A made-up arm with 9 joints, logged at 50 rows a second.
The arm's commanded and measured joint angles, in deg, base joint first. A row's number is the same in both.
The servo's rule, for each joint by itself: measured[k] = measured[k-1] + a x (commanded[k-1-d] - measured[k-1]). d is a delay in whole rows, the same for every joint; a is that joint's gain. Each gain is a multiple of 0.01, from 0.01 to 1. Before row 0 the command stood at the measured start. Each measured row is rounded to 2 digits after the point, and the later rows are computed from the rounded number. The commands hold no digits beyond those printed.
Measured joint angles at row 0: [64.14, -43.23, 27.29, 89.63, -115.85, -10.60, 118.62, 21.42, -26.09]
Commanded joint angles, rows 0 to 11: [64.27, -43.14, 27.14, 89.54, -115.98, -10.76, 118.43, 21.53, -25.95]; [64.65, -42.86, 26.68, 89.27, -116.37, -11.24, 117.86, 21.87, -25.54]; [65.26, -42.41, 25.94, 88.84, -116.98, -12.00, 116.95, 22.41, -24.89]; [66.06, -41.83, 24.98, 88.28, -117.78, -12.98, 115.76, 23.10, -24.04]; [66.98, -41.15, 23.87, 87.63, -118.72, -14.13, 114.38, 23.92, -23.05]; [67.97, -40.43, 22.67, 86.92, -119.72, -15.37, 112.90, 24.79, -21.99]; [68.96, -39.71, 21.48, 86.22, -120.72, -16.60, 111.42, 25.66, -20.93]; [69.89, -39.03, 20.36, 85.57, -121.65, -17.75, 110.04, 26.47, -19.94]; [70.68, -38.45, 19.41, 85.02, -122.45, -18.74, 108.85, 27.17, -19.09]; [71.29, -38.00, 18.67, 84.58, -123.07, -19.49, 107.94, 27.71, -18.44]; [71.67, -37.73, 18.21, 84.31, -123.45, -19.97, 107.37, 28.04, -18.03]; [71.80, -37.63, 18.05, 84.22, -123.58, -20.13, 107.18, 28.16, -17.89]
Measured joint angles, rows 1 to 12: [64.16, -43.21, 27.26, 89.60, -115.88, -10.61, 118.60, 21.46, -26.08]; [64.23, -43.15, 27.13, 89.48, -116.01, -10.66, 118.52, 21.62, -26.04]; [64.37, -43.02, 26.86, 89.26, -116.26, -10.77, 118.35, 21.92, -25.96]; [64.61, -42.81, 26.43, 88.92, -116.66, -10.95, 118.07, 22.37, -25.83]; [64.94, -42.51, 25.84, 88.47, -117.20, -11.20, 117.66, 22.96, -25.64]; [65.36, -42.14, 25.11, 87.93, -117.86, -11.53, 117.14, 23.66, -25.38]; [65.86, -41.70, 24.28, 87.33, -118.60, -11.94, 116.51, 24.42, -25.07]; [66.42, -41.22, 23.38, 86.71, -119.39, -12.40, 115.80, 25.20, -24.71]; [67.02, -40.72, 22.47, 86.12, -120.19, -12.91, 115.04, 25.95, -24.32]; [67.62, -40.23, 21.60, 85.58, -120.94, -13.44, 114.26, 26.62, -23.91]; [68.19, -39.78, 20.82, 85.14, -121.59, -13.96, 113.50, 27.16, -23.50]; [68.70, -39.39, 20.18, 84.82, -122.11, -14.45, 112.80, 27.54, -23.11]
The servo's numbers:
d 0
a 0.14 0.18 0.23 0.35 0.26 0.08 0.11 0.38 0.07

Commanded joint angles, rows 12 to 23: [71.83, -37.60, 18.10, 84.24, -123.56, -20.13, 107.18, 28.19, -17.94]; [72.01, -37.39, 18.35, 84.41, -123.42, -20.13, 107.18, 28.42, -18.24]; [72.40, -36.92, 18.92, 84.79, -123.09, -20.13, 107.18, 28.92, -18.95]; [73.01, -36.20, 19.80, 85.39, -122.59, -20.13, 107.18, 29.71, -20.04]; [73.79, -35.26, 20.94, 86.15, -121.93, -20.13, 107.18, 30.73, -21.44]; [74.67, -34.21, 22.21, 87.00, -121.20, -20.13, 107.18, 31.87, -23.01]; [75.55, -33.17, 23.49, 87.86, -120.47, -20.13, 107.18, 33.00, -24.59]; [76.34, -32.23, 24.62, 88.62, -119.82, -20.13, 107.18, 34.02, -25.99]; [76.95, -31.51, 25.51, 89.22, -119.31, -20.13, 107.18, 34.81, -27.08]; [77.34, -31.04, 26.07, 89.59, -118.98, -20.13, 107.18, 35.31, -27.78]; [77.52, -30.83, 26.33, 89.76, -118.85, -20.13, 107.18, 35.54, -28.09]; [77.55, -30.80, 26.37, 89.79, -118.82, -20.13, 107.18, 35.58, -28.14]
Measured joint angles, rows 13 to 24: [69.14, -39.07, 19.70, 84.62, -122.49, -14.90, 112.18, 27.79, -22.75]; [69.54, -38.77, 19.39, 84.55, -122.73, -15.32, 111.63, 28.03, -22.43]; [69.94, -38.44, 19.28, 84.63, -122.82, -15.70, 111.14, 28.37, -22.19]; [70.37, -38.04, 19.40, 84.90, -122.76, -16.05, 110.70, 28.88, -22.04]; [70.85, -37.54, 19.75, 85.34, -122.54, -16.38, 110.31, 29.58, -22.00]; [71.38, -36.94, 20.32, 85.92, -122.19, -16.68, 109.97, 30.45, -22.07]; [71.96, -36.26, 21.05, 86.60, -121.74, -16.96, 109.66, 31.42, -22.25]; [72.57, -35.53, 21.87, 87.31, -121.24, -17.21, 109.39, 32.41, -22.51]; [73.18, -34.81, 22.71, 87.98, -120.74, -17.44, 109.15, 33.32, -22.83]; [73.76, -34.13, 23.48, 88.54, -120.28, -17.66, 108.93, 34.08, -23.18]; [74.29, -33.54, 24.14, 88.97, -119.91, -17.86, 108.74, 34.63, -23.52]; [74.75, -33.05, 24.65, 89.26, -119.63, -18.04, 108.57, 34.99, -23.84]
